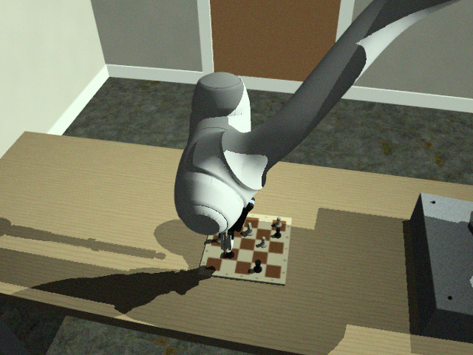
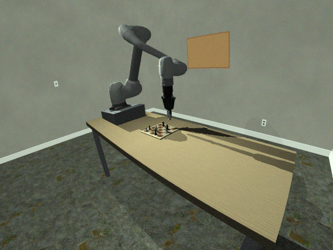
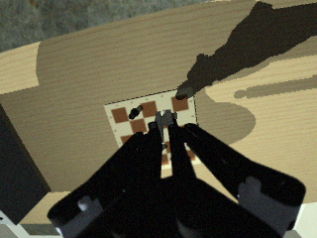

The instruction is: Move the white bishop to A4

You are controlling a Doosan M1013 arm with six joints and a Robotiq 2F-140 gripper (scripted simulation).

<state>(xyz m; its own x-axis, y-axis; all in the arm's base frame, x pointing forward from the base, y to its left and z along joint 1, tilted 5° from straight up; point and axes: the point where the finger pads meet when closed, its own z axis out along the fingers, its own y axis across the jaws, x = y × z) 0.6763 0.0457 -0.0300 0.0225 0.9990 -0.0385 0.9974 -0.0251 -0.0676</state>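
My gripper is now 40 mm past the chessboard, 80 mm to the left of it and 120 mm above it. The rest, counted from my hand: black pawn 120 mm behind, 120 mm to the right, 100 mm below; then white bishop 30 mm below.
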